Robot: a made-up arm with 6 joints. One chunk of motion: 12 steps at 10 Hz.
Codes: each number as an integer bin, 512 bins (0 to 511) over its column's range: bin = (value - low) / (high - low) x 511, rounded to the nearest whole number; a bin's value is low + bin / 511 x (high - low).
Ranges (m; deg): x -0.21..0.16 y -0.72..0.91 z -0.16..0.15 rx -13..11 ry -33..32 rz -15..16
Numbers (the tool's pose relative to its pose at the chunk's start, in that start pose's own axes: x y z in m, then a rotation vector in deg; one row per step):
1: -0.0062 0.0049 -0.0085 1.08 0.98 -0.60
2: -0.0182 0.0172 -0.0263 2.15 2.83 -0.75
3: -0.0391 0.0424 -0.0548 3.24 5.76 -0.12
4: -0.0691 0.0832 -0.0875 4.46 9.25 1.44
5: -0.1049 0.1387 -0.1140 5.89 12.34 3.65
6: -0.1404 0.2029 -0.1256 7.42 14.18 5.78
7: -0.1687 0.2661 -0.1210 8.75 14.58 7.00
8: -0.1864 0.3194 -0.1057 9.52 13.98 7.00
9: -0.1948 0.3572 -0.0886 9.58 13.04 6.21
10: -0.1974 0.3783 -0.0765 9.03 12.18 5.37
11: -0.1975 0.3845 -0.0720 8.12 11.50 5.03
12: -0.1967 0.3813 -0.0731 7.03 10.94 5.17
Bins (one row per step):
1: 281 227 250 300 267 237
2: 265 231 220 323 282 235
3: 236 239 173 346 305 245
4: 195 252 120 372 332 271
5: 145 269 76 402 356 307
6: 96 289 57 435 371 343
7: 57 309 64 463 374 363
8: 33 326 90 479 369 363
9: 21 338 118 481 362 350
10: 17 344 138 469 355 336
11: 17 346 145 450 350 330
12: 18 345 143 426 345 332

